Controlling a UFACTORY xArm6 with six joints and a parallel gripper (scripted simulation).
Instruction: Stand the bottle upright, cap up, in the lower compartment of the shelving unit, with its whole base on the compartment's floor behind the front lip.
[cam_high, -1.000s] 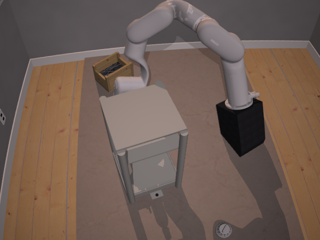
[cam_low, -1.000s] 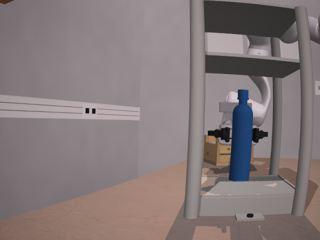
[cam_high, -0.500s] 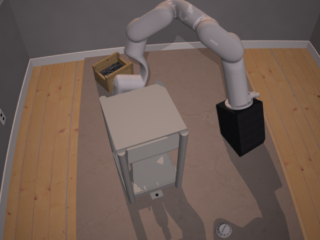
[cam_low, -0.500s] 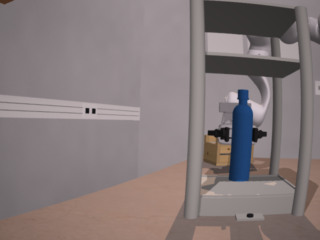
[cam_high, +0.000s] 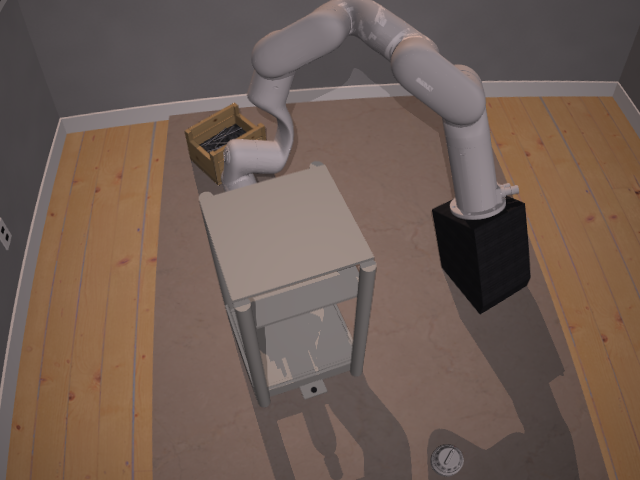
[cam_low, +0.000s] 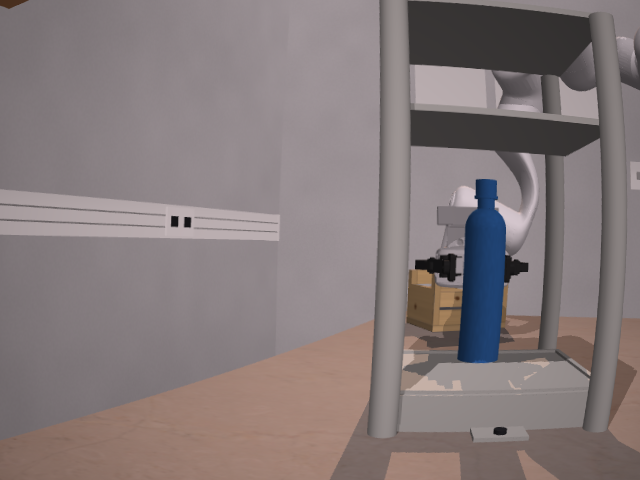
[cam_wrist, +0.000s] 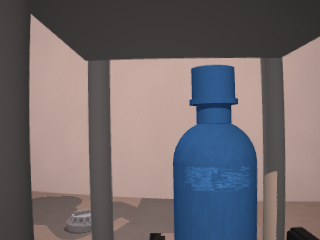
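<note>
My hand is 100 mm to the right of the grey shelving unit, 60 mm below it and 30 mm past it. The rest, counted from my hand: wooden crate (460 mm to the right, 110 mm ahead, 90 mm below); round dial (410 mm to the left, 310 mm behind, 120 mm below).
</note>
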